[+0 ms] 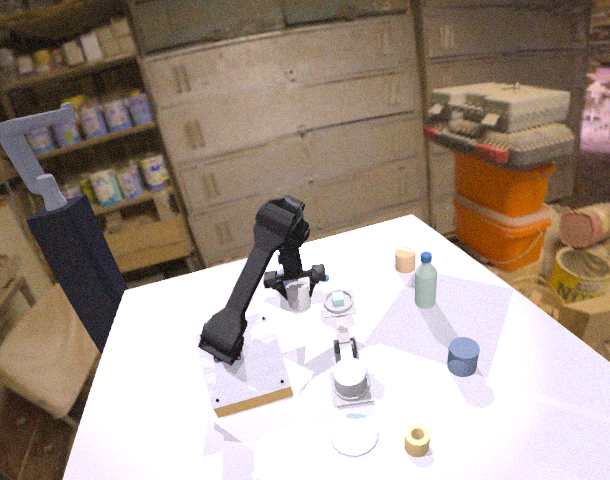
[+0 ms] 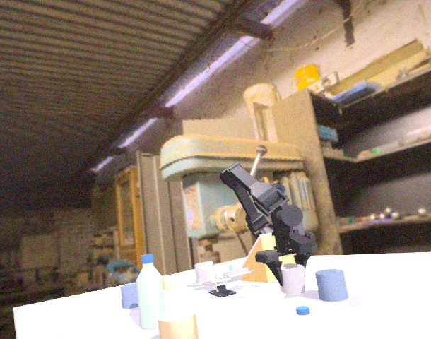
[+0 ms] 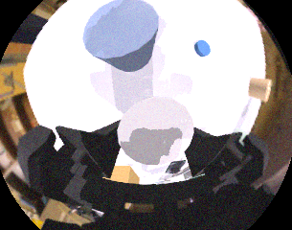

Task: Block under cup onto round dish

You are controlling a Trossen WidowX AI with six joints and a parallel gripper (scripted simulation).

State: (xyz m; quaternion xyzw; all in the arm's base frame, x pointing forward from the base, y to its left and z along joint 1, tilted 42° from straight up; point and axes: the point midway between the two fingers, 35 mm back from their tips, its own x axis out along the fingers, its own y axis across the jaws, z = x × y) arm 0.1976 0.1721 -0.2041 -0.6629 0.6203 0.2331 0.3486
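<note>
Right now my gripper tip is 11 cm short of the pale green block, 12 cm to the left of it and 5 cm below it. Round my gripper tip: tan cylinder (40 cm ahead, 7 cm to the left); pale green bottle (37 cm ahead, 12 cm to the right, 8 cm above); blue cap (10 cm ahead, 12 cm to the left, 3 cm below).
</note>
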